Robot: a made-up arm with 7 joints.
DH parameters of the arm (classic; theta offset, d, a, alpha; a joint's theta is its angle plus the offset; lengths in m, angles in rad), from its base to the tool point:
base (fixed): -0.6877 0 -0.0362 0
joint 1: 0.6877 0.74 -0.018 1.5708
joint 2: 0 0.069 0.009 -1.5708
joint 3: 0 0.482 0.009 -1.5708
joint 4: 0 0.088 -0.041 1.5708
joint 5: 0 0.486 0.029 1.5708
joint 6: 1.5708 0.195 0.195 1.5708
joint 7: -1.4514 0 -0.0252 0
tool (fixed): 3.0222 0.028 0 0
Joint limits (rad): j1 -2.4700..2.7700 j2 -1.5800..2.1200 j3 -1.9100..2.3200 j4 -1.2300..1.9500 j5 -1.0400..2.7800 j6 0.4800..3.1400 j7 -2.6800..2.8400
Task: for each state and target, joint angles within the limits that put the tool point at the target. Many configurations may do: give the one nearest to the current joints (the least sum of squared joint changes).
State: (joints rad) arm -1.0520 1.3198 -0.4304 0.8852 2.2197 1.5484 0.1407
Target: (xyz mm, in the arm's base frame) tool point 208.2 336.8 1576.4
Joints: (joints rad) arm -1.6086 0.9816 0.1905 0.8293 2.5486 1.2730 0.1344
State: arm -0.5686 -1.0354 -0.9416 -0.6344 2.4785 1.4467 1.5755
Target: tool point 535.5 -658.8 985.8
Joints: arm -1.0712 -1.2618 -1.0009 -0.8172 2.4616 1.9992 1.6141
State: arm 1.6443 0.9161 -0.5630 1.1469 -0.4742 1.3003 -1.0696
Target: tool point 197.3 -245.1 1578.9
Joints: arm 1.5095 0.9790 -0.2450 1.7742 -0.4025 1.5269 -1.0742
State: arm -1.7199 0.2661 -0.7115 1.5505 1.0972 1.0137 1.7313
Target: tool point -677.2 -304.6 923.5
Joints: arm -1.8641 -0.3249 -0.7215 1.6459 1.1340 0.8374 1.7280
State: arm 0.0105 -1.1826 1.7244 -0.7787 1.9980 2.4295 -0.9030
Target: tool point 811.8 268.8 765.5
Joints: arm 0.4032 -1.5552 1.7297 -0.6257 1.9007 2.3776 -0.9088
